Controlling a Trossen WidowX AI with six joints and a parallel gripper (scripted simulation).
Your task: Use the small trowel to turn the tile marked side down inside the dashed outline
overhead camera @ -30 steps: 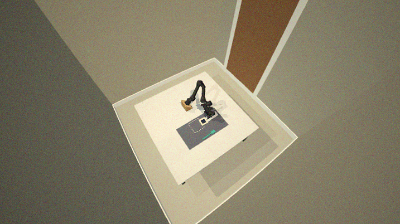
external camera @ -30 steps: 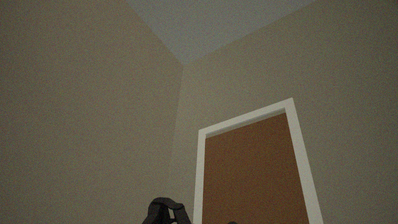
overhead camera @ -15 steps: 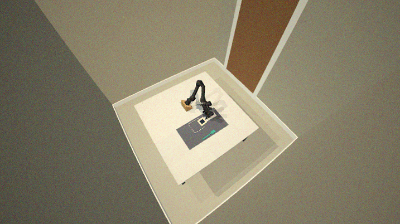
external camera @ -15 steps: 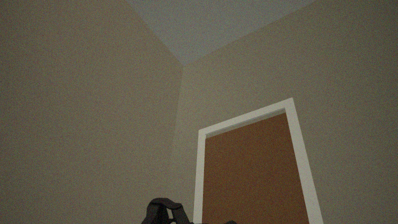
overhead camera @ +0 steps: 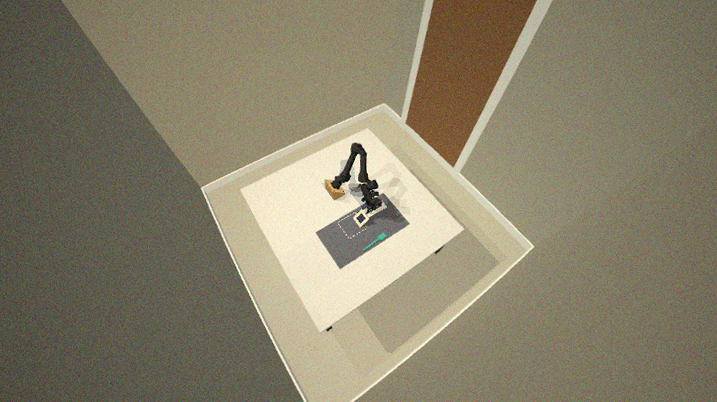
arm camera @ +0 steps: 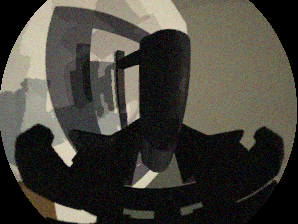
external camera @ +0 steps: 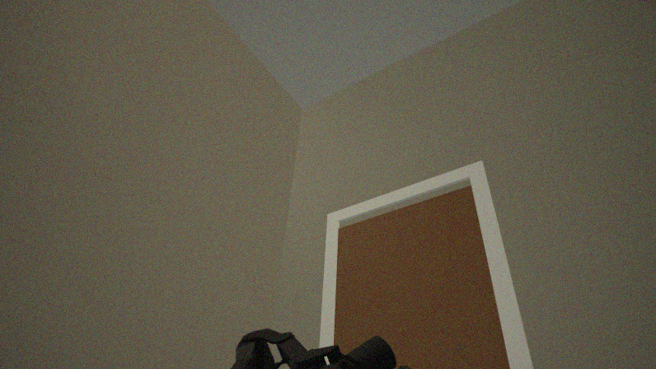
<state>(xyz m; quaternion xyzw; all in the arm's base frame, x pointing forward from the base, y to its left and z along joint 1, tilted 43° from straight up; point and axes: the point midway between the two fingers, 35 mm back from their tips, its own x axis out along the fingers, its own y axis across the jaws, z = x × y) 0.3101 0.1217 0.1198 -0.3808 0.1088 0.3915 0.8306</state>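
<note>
The tan tile is 11 cm to the right of my gripper tip, 6 cm below it and 1 cm behind it. Also, from my gripper tip: dark grey mat (12 cm to the right, 11 cm below, 6 cm ahead); green trowel (20 cm ahead, 8 cm to the right, 8 cm below); small trowel (2 cm behind, 1 cm to the right, 1 cm below).
</note>
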